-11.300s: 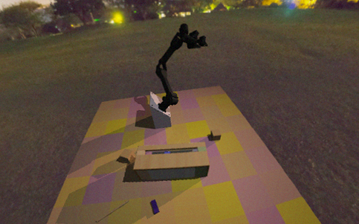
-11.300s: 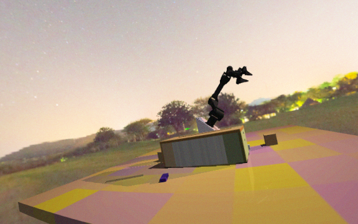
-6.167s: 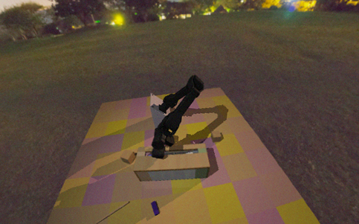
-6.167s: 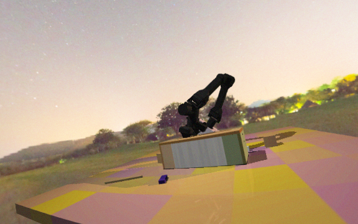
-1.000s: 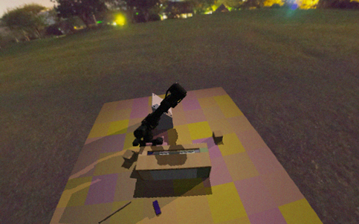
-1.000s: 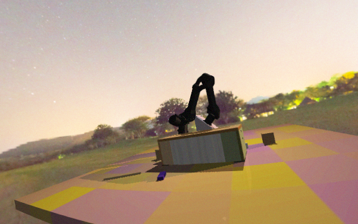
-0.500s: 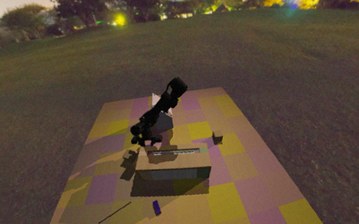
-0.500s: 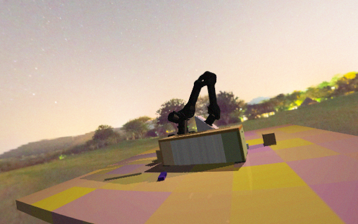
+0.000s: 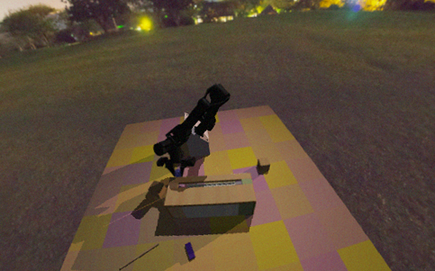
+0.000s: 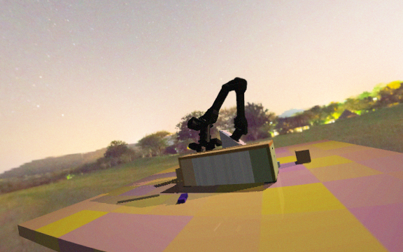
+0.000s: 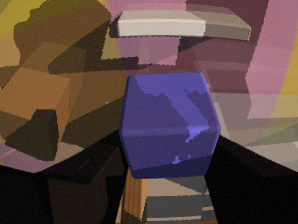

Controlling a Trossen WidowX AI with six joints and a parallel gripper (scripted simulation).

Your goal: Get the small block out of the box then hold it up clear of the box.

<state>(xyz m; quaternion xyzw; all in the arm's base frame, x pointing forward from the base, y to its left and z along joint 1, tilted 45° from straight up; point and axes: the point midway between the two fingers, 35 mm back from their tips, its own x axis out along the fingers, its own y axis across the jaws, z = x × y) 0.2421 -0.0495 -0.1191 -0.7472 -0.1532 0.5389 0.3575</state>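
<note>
Right now my gripper tip is 3 cm short of the tan cube, 12 cm to the left of it and 5 cm above it. Also, from my gripper tip: blue block (2 cm behind, 1 cm above); then box (8 cm ahead, 16 cm to the left, 2 cm below).
</note>
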